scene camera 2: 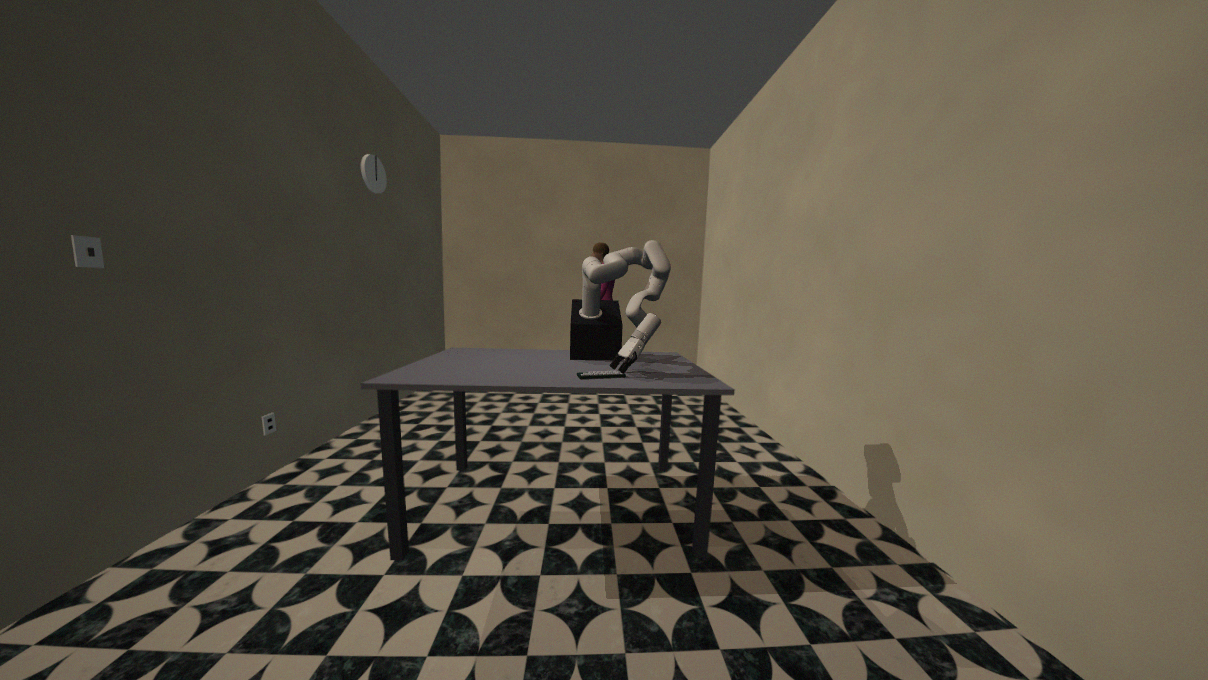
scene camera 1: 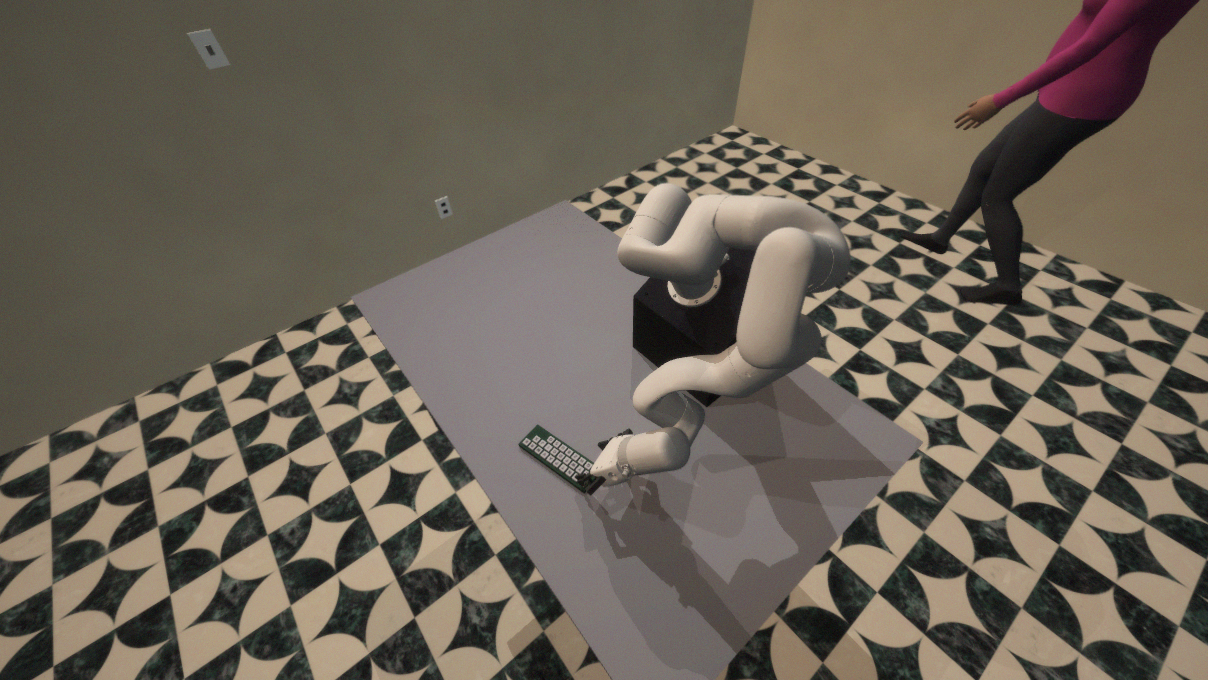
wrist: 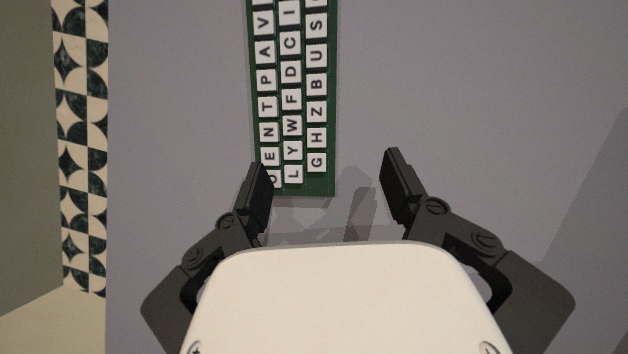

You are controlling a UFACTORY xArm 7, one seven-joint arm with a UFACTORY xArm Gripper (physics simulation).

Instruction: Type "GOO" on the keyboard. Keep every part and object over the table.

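The green keyboard with white letter keys lies on the table. In the wrist view it runs up from the centre and out at the top edge. The G key is at its near end, beside the L key. A corner key is partly hidden by the left finger, and its letter cannot be read surely. My gripper is open and empty at this end, the left finger over the corner key and the right one beyond the keyboard's side. Contact with keys cannot be told.
The grey table carries the black base block of the arm. The table's edge runs left of the keyboard in the wrist view. A person in pink stands beyond the table.
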